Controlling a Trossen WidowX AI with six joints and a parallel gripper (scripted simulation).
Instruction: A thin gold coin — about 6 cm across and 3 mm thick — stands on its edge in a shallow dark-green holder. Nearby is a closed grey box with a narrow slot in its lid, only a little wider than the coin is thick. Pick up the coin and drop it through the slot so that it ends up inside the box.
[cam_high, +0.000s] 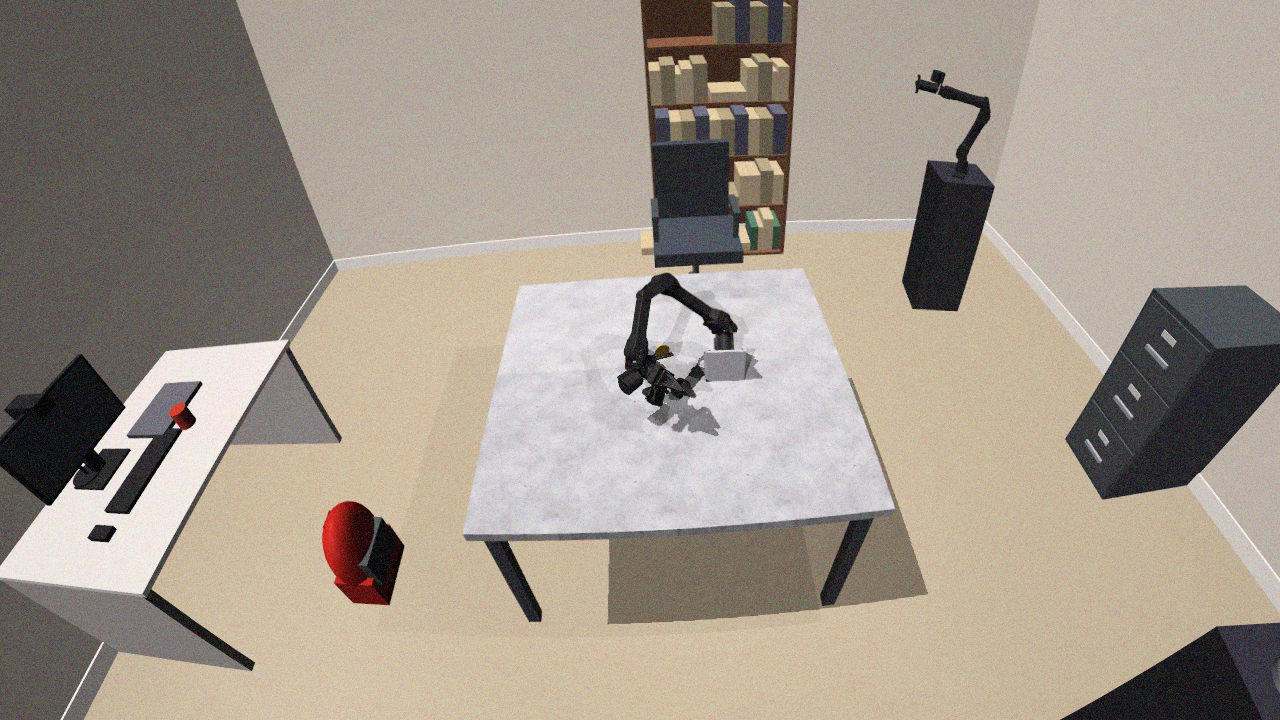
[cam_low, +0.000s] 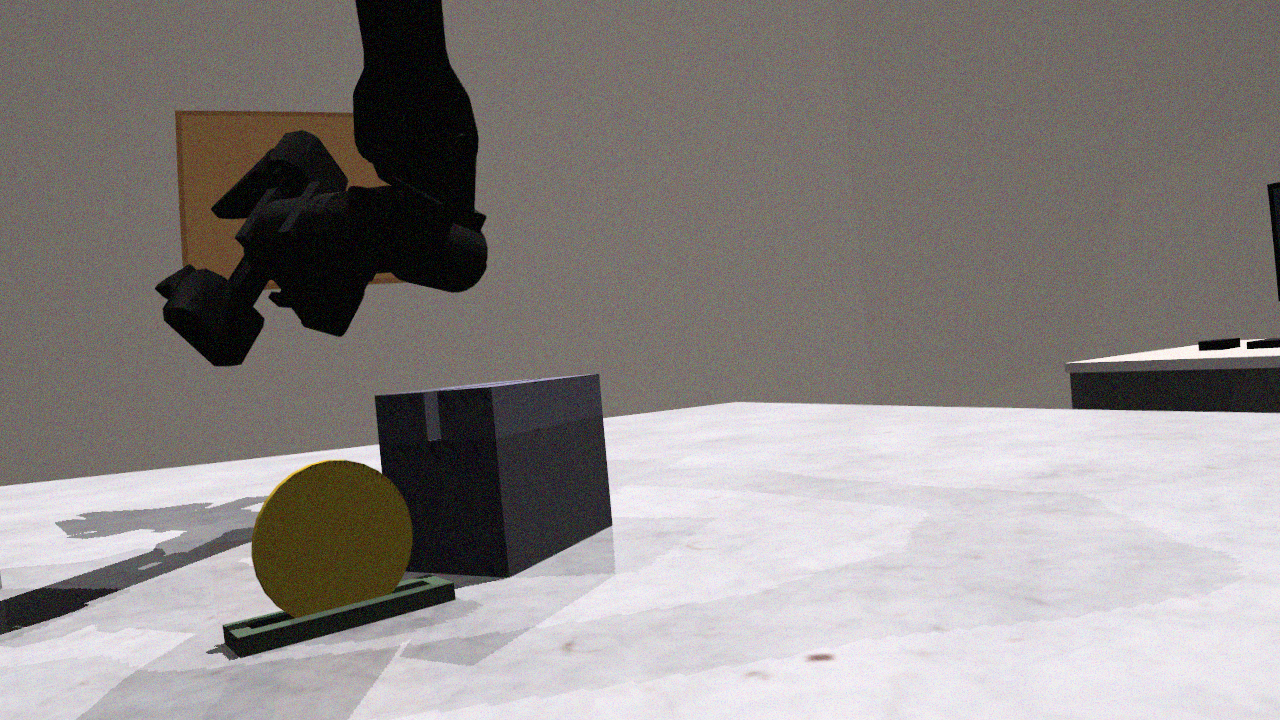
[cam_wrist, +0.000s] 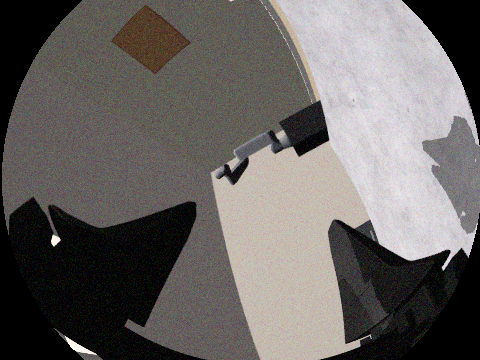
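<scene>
Now: the gold coin 380 mm to the right of my gripper tip, 170 mm below it and 130 mm ahead of it.
</scene>
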